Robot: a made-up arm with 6 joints. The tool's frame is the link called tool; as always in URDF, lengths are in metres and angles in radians. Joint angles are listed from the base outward.
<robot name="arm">
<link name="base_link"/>
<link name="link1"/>
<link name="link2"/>
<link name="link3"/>
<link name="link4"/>
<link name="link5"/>
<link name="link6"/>
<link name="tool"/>
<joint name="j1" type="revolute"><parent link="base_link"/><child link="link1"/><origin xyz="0.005 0.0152 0.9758" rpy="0 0 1.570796"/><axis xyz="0 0 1"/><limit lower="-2.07" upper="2.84"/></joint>
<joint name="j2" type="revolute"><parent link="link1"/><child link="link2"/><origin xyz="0.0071 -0.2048 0.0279" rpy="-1.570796 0 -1.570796"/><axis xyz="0 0 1"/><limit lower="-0.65" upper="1.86"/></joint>
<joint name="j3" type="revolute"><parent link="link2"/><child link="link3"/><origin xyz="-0.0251 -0.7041 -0.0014" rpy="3.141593 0 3.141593"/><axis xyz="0 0 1"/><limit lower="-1.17" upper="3.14"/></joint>
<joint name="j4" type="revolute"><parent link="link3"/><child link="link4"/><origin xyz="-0.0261 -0.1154 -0.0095" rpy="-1.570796 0 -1.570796"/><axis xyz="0 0 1"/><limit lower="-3.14" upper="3.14"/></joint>
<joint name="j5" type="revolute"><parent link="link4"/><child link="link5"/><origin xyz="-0.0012 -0.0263 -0.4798" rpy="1.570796 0 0"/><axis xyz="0 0 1"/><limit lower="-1.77" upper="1.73"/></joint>
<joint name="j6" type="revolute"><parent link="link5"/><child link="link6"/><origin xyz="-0.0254 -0.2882 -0.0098" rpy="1.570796 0 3.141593"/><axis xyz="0 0 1"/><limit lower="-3.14" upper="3.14"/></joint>
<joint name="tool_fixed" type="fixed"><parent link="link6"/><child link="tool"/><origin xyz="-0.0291 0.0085 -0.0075" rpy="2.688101 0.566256 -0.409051"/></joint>
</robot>
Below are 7 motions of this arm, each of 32 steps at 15 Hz.
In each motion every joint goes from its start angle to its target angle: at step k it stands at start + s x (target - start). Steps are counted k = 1, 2, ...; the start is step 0. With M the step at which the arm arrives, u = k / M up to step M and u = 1 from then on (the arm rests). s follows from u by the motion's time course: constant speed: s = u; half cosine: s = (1 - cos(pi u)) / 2; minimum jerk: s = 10 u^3 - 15 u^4 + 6 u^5.
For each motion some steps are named. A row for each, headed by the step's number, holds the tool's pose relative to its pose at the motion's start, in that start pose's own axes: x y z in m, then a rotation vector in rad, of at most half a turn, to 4 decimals.
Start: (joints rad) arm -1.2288 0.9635 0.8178 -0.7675 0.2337 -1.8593
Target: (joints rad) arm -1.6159 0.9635 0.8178 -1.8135 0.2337 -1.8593
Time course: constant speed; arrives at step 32
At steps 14, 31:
14: -0.0361 0.2115 0.1438 0.0389 -0.2775 0.4262
31: -0.0985 0.4796 0.2677 0.1037 -0.5204 0.9921

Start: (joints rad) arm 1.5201 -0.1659 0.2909 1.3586 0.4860 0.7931
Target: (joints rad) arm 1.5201 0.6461 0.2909 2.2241 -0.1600 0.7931
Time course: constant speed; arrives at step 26
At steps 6, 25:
6: 0.0965 0.1999 0.1531 -0.3078 0.0269 0.0883
25: 0.1564 0.8683 0.4738 -1.1870 0.0218 0.0023

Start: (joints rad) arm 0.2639 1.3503 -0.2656 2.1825 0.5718 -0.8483
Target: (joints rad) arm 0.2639 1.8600 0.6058 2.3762 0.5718 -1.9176
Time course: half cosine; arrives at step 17
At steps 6, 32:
6: -0.0115 -0.1333 0.0001 0.1665 -0.0869 0.1135
32: -0.0023 -0.4110 0.0030 0.5778 -0.3915 0.3930

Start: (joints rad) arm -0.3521 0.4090 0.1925 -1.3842 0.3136 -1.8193
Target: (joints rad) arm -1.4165 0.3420 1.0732 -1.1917 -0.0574 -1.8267
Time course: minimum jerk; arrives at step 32
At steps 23, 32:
23: 0.5139 0.9052 -0.4642 -0.3815 0.8144 0.3582
32: 0.4963 1.0114 -0.5960 -0.5072 0.9409 0.3537

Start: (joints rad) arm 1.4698 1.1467 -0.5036 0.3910 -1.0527 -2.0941
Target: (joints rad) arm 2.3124 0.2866 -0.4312 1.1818 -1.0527 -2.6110
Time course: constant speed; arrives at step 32
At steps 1, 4, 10, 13, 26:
1: -0.0109 0.0031 -0.0199 -0.0464 -0.0220 0.0250
4: -0.0428 0.0076 -0.0834 -0.1866 -0.0829 0.1023
10: -0.1033 -0.0079 -0.2232 -0.4703 -0.1797 0.2669
13: -0.1314 -0.0294 -0.2967 -0.6132 -0.2138 0.3537
26: -0.2382 -0.2354 -0.5962 -1.2263 -0.2287 0.7573

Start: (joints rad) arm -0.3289 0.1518 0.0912 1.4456 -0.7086 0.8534
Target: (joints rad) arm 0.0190 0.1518 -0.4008 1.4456 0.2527 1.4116
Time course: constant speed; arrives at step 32
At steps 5, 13, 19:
5: -0.1054 0.0050 0.0415 -0.0461 -0.1211 -0.2116
13: -0.2811 0.0402 0.0835 -0.0895 -0.3146 -0.5489
19: -0.4116 0.0877 0.0938 -0.0958 -0.4608 -0.7971

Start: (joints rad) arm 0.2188 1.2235 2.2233 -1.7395 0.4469 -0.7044
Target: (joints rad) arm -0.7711 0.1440 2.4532 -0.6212 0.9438 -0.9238
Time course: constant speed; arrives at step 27
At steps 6, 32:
6: 0.3279 0.3716 0.0178 -0.4195 0.3055 0.1783
32: 0.5317 1.0200 -1.1295 -1.5124 1.6701 1.0782

